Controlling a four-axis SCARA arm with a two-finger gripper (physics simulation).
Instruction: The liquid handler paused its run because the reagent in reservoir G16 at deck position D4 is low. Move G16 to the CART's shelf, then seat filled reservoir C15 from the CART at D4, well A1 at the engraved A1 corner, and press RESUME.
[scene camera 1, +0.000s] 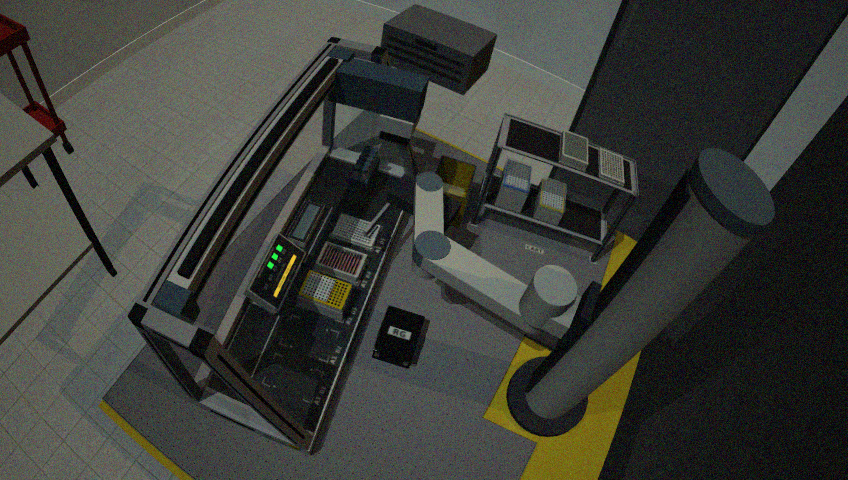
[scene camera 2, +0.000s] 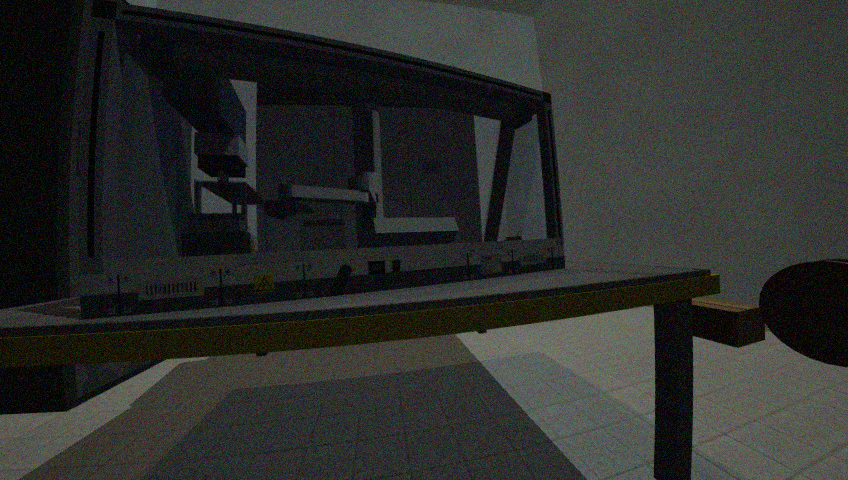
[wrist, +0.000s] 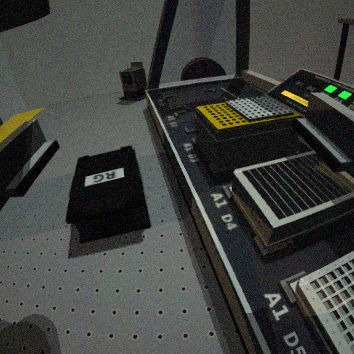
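Where they show: gripper, fingertip midpoint: (scene camera 1: 392, 248) (scene camera 2: 342, 219) (wrist: 169, 115); arm's base at its link origin: (scene camera 1: 547, 397).
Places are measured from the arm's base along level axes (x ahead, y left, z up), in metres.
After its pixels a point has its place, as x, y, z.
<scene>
My gripper (wrist: 169, 115) @[0.567, -0.071, 0.199] is open and empty, its fingers at the left and right of the wrist view; arm and dark parts largely hide it in scene camera 1. Reservoir G16 (scene camera 1: 340, 261) @[0.694, -0.025, 0.093] (wrist: 295, 192) @[0.679, -0.044, 0.102], white-rimmed with long slots, sits at D4, below and beyond the fingers; its label is unreadable. The CART (scene camera 1: 637, 189) @[0.030, -0.552, 0.368] carries two light plates on top: a grey-green one (scene camera 1: 575, 148) @[0.257, -0.548, 0.392] and a white one (scene camera 1: 611, 165) @[0.133, -0.584, 0.375]. I cannot tell which is C15. The control panel (scene camera 1: 261, 288) @[0.802, 0.198, 0.148] (wrist: 320, 101) shows green lights and an amber bar; RESUME is not readable.
A yellow-and-white tip rack (scene camera 1: 324, 291) @[0.663, 0.102, 0.136] (wrist: 222, 116) @[0.629, 0.076, 0.132] stands beside D4 and a white gridded plate (scene camera 1: 355, 230) @[0.720, -0.145, 0.085] (wrist: 332, 292) @[0.679, -0.137, 0.081] at D5. A black RG box (scene camera 1: 399, 350) @[0.428, 0.107, 0.062] (wrist: 107, 205) @[0.473, 0.001, 0.063] stands before the deck. Blue-topped (scene camera 1: 514, 190) @[0.372, -0.465, 0.200] and yellow-topped boxes (scene camera 1: 548, 205) @[0.258, -0.493, 0.184] stand on the CART's lower shelf.
</scene>
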